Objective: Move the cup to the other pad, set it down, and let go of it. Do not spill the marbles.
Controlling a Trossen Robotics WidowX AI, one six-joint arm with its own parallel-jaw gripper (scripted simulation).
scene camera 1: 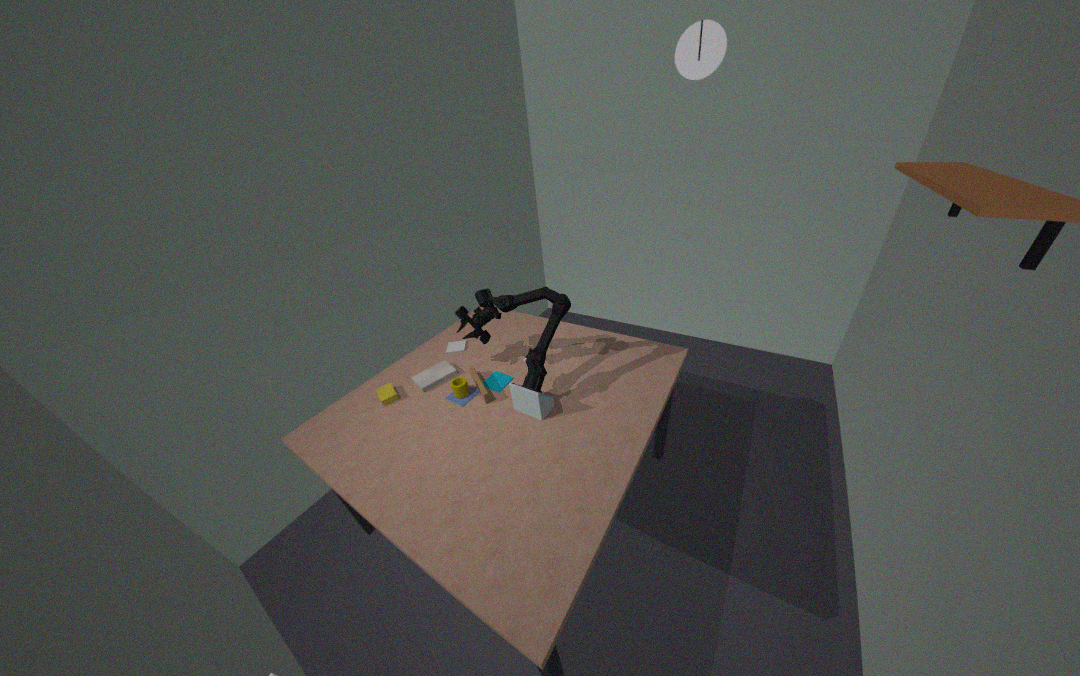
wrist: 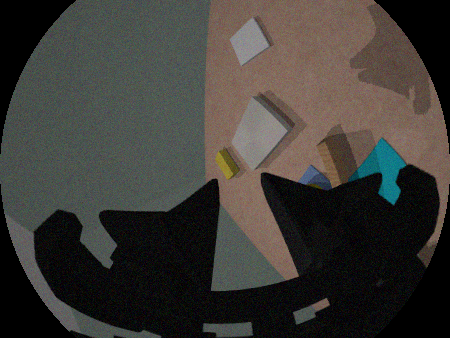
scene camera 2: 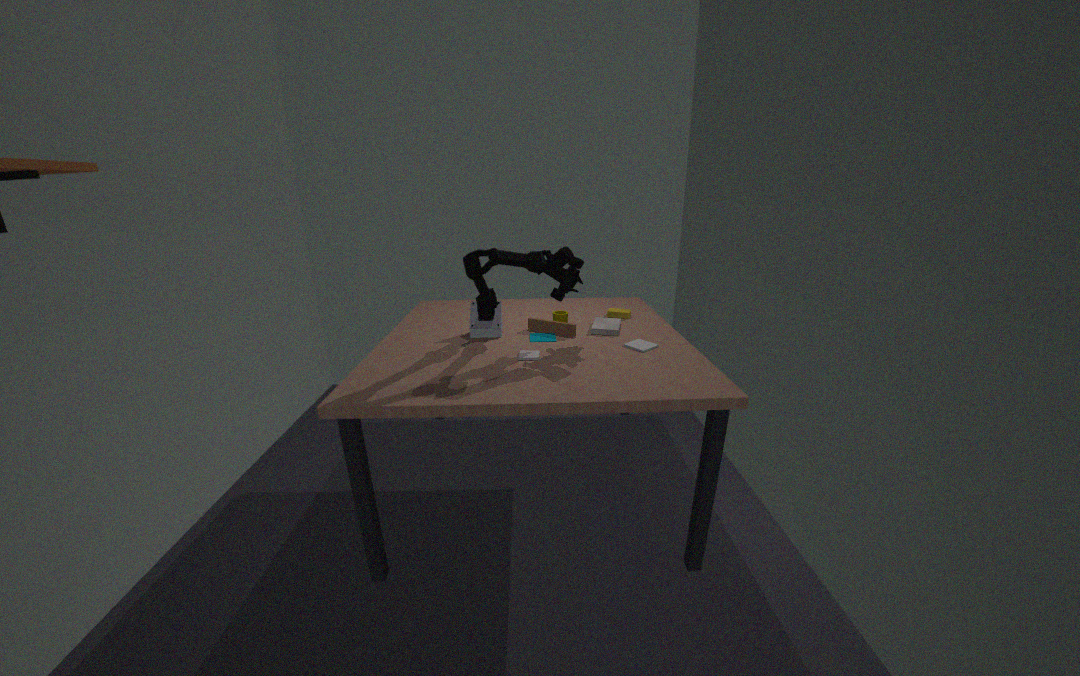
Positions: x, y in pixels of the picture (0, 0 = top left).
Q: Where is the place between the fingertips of my gripper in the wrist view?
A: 239, 181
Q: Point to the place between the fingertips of my gripper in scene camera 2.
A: At 580, 287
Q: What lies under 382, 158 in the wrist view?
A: A teal pad.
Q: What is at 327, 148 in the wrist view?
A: A wooden bar.
